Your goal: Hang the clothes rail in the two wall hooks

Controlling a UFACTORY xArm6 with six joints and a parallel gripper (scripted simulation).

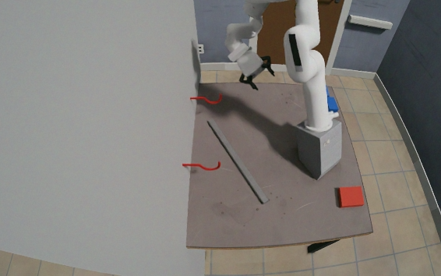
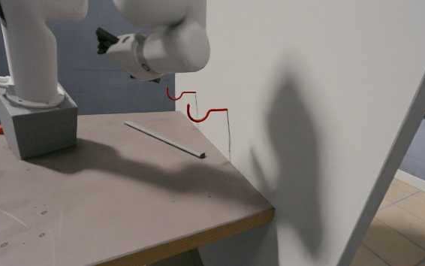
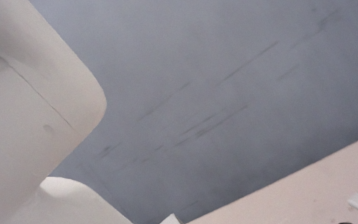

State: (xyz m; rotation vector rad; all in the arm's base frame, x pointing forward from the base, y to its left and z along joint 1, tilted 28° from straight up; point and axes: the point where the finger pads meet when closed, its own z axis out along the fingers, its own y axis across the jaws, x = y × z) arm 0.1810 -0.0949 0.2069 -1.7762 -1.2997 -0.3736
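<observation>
My gripper is now 29 cm above the clothes rail, 16 cm to the right of it and 14 cm short of it. From my hand the other things lie so: blue object: 45 cm behind, 28 cm below, 5 cm to the right; white wall panel: 35 cm ahead, 13 cm above, 7 cm to the left; red block: 47 cm to the left, 33 cm behind, 29 cm below.
</observation>
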